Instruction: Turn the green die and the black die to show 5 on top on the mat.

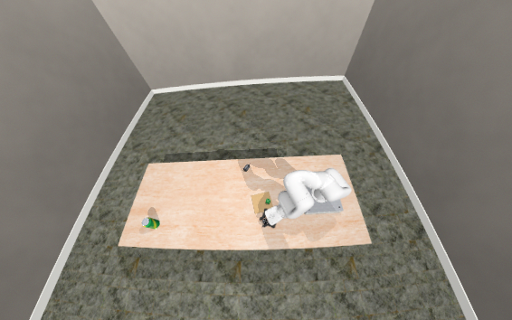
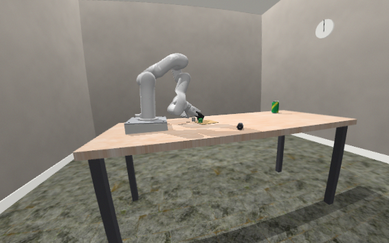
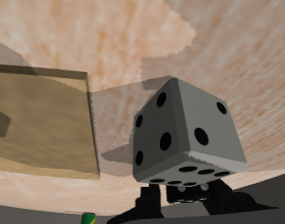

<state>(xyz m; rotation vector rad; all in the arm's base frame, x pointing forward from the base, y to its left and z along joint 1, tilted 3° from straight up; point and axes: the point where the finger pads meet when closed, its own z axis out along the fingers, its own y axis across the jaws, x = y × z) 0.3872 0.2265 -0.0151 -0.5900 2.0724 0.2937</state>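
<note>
My gripper is now 10 mm past the black die, 10 mm to the left of it and 10 mm above it. Also, from my hand: white die (60 mm behind, 60 mm to the right, 10 mm below); then green die (20 mm behind, 150 mm to the right, 10 mm below); then tan mat (30 mm ahead, 140 mm to the right, 20 mm below).
</note>
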